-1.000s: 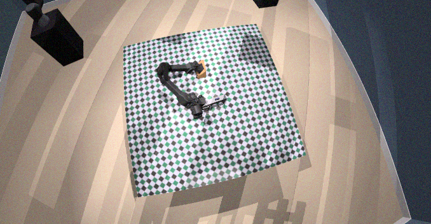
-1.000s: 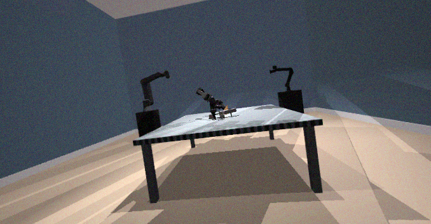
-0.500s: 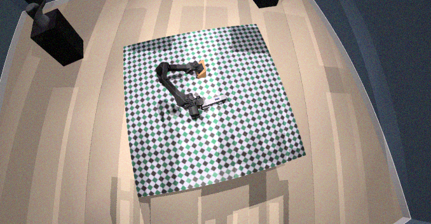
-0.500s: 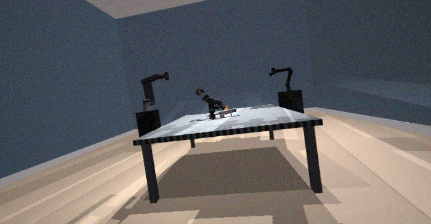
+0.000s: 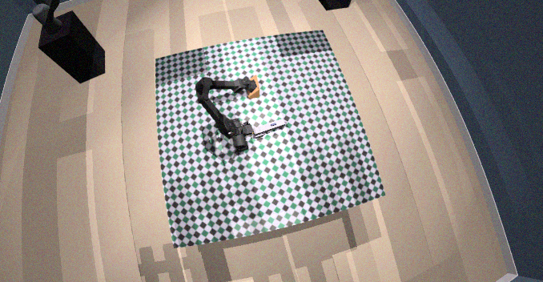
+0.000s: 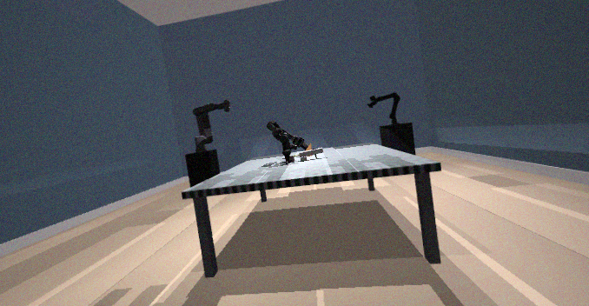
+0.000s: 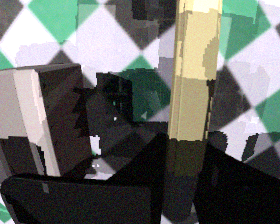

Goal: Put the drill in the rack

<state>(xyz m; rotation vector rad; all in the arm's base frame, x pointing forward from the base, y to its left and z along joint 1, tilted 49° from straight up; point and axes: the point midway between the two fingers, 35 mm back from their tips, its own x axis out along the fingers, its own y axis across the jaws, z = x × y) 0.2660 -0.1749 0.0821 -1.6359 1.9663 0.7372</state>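
Right now my gripper tip is 70 mm past the grey block, 10 mm to the right of it and 10 mm below it. Round my gripper tip: grey fixture 180 mm to the left, 40 mm above.
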